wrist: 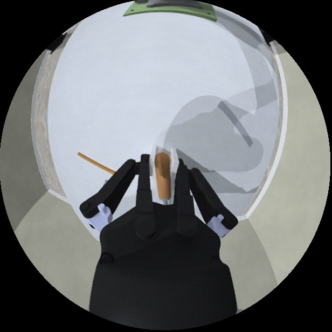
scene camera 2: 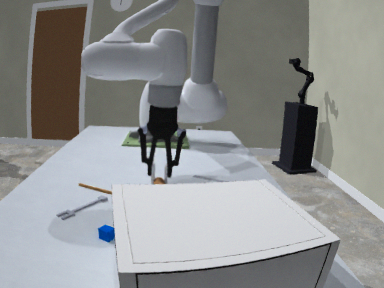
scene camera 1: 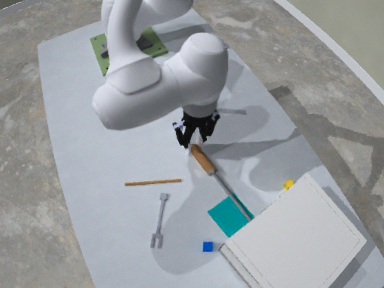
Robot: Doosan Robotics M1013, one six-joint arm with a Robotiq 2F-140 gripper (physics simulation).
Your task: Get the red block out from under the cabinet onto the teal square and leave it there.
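Places are measured from the arm's base along level axes (x ahead, y left, z up), in metres.
Pixels of known places: gripper, fingertip midpoint: (scene camera 1: 192,149).
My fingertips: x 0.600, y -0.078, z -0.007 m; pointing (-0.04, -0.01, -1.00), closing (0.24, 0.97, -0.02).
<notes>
Behind a point stands the place of what it marks.
My gripper (scene camera 1: 196,145) {z -0.007, x 0.600, y -0.078 m} (scene camera 2: 159,175) (wrist: 162,152) is shut on the orange-brown handle of a long tool (scene camera 1: 203,160) {z 0.024, x 0.663, y -0.086 m} (scene camera 2: 159,181) {z 0.027, x 0.638, y -0.083 m} (wrist: 163,175). The tool's thin grey shaft runs from the handle across the teal square (scene camera 1: 226,217) {z -0.012, x 0.840, y -0.134 m}, and its far end reaches the cabinet's edge, where the rest is hidden. The teal square lies beside the white cabinet (scene camera 1: 305,235) {z 0.123, x 1.028, y -0.044 m} (scene camera 2: 215,220) {z 0.123, x 1.056, y -0.069 m}, partly covered by the shaft in scene camera 1. The red block does not show in any view. My gripper is on the robot-base side of the square, apart from the cabinet.
A blue block (scene camera 1: 207,246) {z 0.013, x 0.878, y -0.236 m} (scene camera 2: 106,233) {z 0.010, x 0.895, y -0.235 m} sits by the cabinet's corner, and a yellow block (scene camera 1: 288,184) {z 0.013, x 0.886, y 0.080 m} by its other side. A grey fork-ended tool (scene camera 1: 160,220) {z -0.007, x 0.734, y -0.295 m} (scene camera 2: 82,207) {z -0.008, x 0.736, y -0.299 m}, a thin brown stick (scene camera 1: 153,182) {z -0.006, x 0.622, y -0.244 m} (scene camera 2: 95,188) {z -0.007, x 0.609, y -0.267 m} (wrist: 96,163) and a flat grey strip (scene camera 1: 234,112) {z -0.011, x 0.566, y 0.133 m} (wrist: 235,123) lie on the table.
</notes>
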